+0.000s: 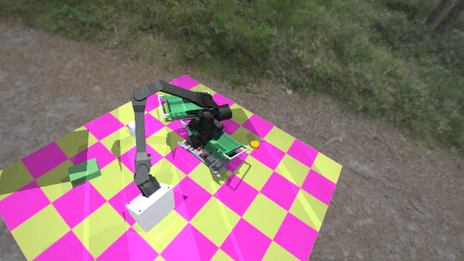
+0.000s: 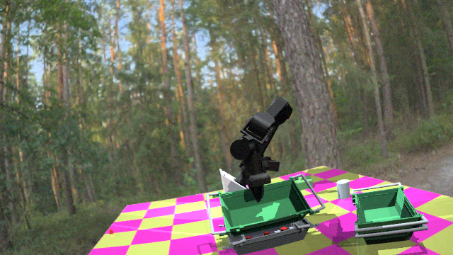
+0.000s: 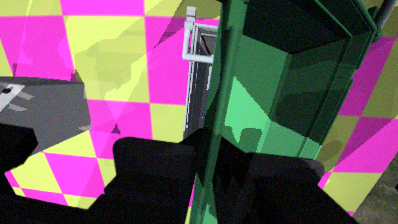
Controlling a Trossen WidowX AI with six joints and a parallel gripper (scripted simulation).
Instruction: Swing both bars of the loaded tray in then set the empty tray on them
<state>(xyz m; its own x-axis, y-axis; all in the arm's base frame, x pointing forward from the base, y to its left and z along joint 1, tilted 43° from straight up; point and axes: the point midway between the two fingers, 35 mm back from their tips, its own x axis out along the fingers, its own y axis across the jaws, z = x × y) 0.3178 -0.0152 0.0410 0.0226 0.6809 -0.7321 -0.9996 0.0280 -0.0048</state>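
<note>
Now: the green tray 70 mm ahead of my gripper tip. The rest, counted from my gripper tip: green block: 450 mm behind, 330 mm to the left, 110 mm below; grey cylinder: 390 mm to the left, 130 mm behind, 90 mm below; yellow object: 290 mm ahead, 140 mm to the right, 120 mm below.
</note>
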